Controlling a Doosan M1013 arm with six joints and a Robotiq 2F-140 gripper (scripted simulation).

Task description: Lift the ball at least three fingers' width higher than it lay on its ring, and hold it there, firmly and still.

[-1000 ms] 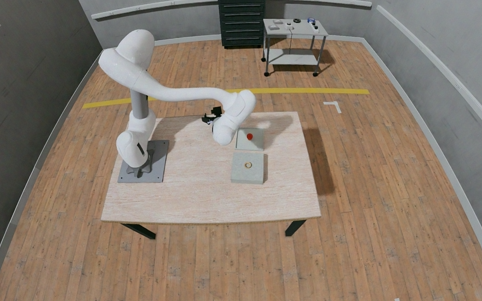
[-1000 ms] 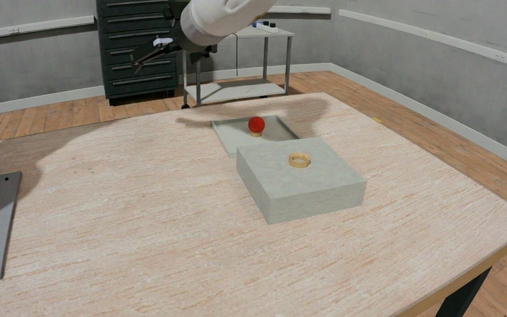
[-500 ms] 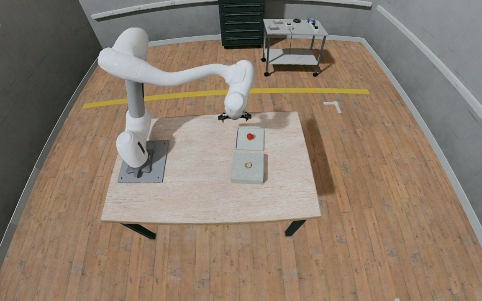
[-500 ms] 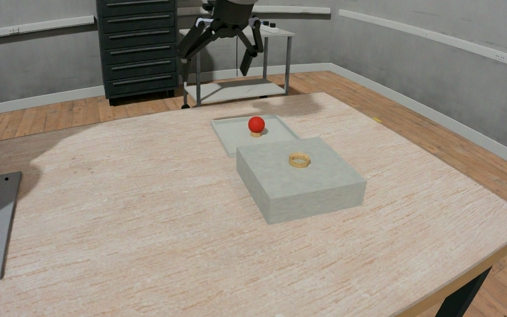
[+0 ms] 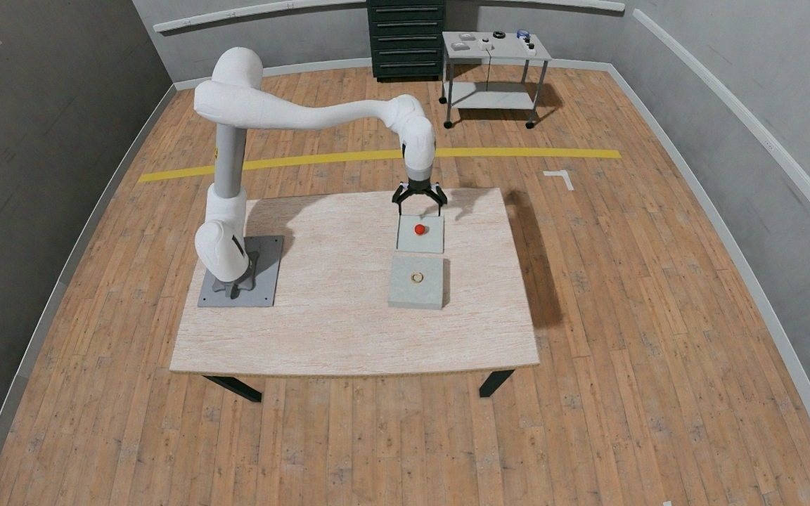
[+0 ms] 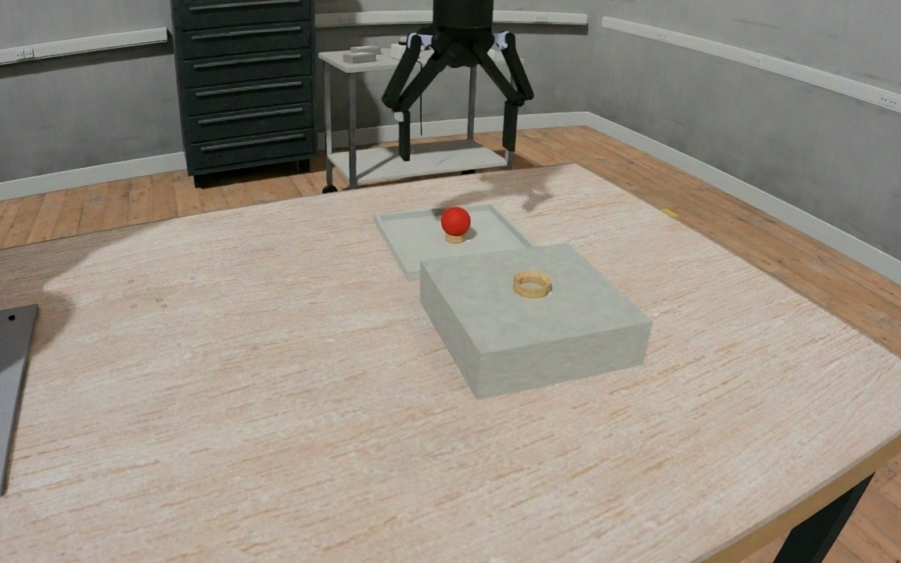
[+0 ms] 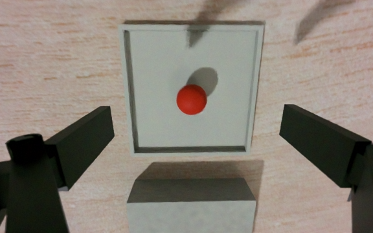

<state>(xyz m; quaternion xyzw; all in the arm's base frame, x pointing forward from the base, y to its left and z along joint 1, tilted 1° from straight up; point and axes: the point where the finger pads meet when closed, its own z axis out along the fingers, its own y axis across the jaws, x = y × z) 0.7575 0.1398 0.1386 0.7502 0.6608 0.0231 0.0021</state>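
Now: hand 11 cm above the red ball. Also, from my hand: shallow grey tray 13 cm below.
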